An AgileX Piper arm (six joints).
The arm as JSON. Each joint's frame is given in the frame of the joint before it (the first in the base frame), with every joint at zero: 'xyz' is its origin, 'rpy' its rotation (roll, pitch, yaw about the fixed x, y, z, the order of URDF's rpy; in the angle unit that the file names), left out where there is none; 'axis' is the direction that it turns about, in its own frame. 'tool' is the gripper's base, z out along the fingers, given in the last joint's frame.
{
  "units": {
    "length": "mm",
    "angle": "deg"
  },
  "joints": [
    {
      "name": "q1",
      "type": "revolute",
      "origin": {
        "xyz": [
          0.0,
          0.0,
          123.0
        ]
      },
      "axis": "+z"
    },
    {
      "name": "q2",
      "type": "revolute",
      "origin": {
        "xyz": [
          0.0,
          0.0,
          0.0
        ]
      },
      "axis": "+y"
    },
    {
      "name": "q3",
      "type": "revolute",
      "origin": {
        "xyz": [
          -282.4,
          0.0,
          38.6
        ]
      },
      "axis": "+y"
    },
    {
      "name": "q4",
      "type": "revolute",
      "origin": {
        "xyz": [
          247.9,
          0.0,
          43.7
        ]
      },
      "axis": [
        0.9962,
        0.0,
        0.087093
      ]
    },
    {
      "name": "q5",
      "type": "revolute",
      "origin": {
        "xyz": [
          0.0,
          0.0,
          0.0
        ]
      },
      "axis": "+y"
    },
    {
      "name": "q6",
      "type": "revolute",
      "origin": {
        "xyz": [
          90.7,
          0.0,
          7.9
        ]
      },
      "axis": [
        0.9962,
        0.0,
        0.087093
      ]
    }
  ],
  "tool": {
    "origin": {
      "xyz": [
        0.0,
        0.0,
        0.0
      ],
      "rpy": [
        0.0,
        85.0,
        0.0
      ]
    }
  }
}
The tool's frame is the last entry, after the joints.
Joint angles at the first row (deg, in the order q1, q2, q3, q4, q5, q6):
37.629, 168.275, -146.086, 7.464, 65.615, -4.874
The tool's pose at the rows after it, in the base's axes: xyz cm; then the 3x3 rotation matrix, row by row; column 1 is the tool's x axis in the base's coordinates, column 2 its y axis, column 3 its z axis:
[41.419, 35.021, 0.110], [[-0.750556, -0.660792, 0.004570], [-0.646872, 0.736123, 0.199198], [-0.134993, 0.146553, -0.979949]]
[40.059, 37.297, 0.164], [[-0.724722, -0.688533, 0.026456], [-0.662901, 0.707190, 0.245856], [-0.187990, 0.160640, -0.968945]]
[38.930, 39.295, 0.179], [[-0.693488, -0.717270, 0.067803], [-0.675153, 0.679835, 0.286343], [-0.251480, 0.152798, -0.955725]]
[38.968, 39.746, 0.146], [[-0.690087, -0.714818, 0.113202], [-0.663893, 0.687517, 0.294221], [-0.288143, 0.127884, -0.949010]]
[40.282, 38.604, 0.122], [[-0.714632, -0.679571, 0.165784], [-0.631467, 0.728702, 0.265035], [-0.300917, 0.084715, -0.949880]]
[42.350, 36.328, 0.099], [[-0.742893, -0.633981, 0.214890], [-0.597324, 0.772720, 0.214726], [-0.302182, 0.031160, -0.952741]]
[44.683, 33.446, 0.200], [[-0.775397, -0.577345, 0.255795], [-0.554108, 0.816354, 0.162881], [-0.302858, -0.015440, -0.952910]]
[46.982, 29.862, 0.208], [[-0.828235, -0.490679, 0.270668], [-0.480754, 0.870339, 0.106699], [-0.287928, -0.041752, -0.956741]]
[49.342, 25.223, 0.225], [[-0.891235, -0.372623, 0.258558], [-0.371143, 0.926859, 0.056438], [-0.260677, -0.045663, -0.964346]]
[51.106, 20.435, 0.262], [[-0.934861, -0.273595, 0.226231], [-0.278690, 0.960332, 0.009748], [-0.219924, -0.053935, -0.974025]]
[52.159, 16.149, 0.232], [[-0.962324, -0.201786, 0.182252], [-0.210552, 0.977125, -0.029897], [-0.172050, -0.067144, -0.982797]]
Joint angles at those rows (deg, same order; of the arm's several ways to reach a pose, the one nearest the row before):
38.749, 168.273, -146.288, 9.619, 65.863, -5.978
41.363, 168.327, -146.298, 10.831, 62.736, -6.092
43.759, 168.440, -146.296, 10.773, 58.818, -6.092
44.335, 168.541, -146.296, 9.084, 56.286, -4.644
43.027, 168.558, -146.295, 5.633, 55.227, -1.725
40.396, 168.556, -146.297, 1.695, 55.121, 0.551
37.041, 168.557, -146.539, -1.676, 55.393, 2.373
32.982, 168.559, -146.642, -3.975, 56.552, 4.927
27.738, 168.560, -146.844, -4.732, 58.554, 7.437
22.531, 168.445, -146.888, -5.084, 61.220, 8.256
18.013, 168.396, -146.897, -5.407, 64.124, 7.973

